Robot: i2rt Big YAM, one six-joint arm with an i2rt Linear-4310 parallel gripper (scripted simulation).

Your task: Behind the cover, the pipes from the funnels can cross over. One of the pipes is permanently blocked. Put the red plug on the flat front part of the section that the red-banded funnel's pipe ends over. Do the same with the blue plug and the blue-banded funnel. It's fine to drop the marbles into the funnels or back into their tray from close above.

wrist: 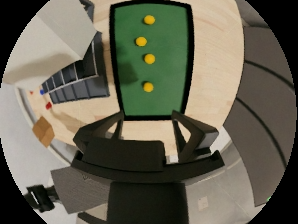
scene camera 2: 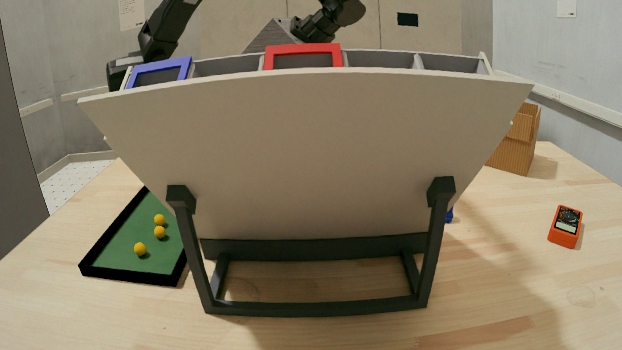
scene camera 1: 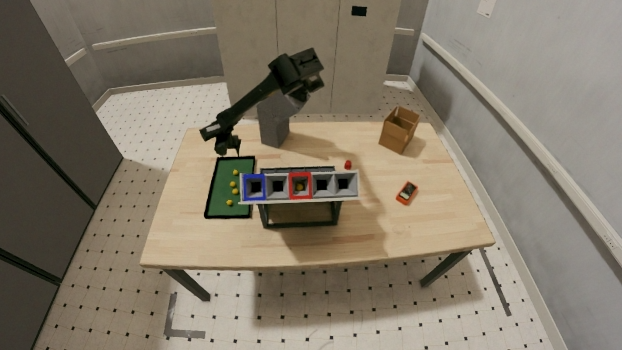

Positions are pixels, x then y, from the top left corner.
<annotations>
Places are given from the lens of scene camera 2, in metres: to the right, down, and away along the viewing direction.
cardboard box [scene camera 2: 514,154]: 0.56, -0.06, 0.85
green tray [scene camera 2: 114,250]: -0.39, 0.15, 0.60
The marked spots on the green tray and the cardboard box are 1.01 m apart.
</annotations>
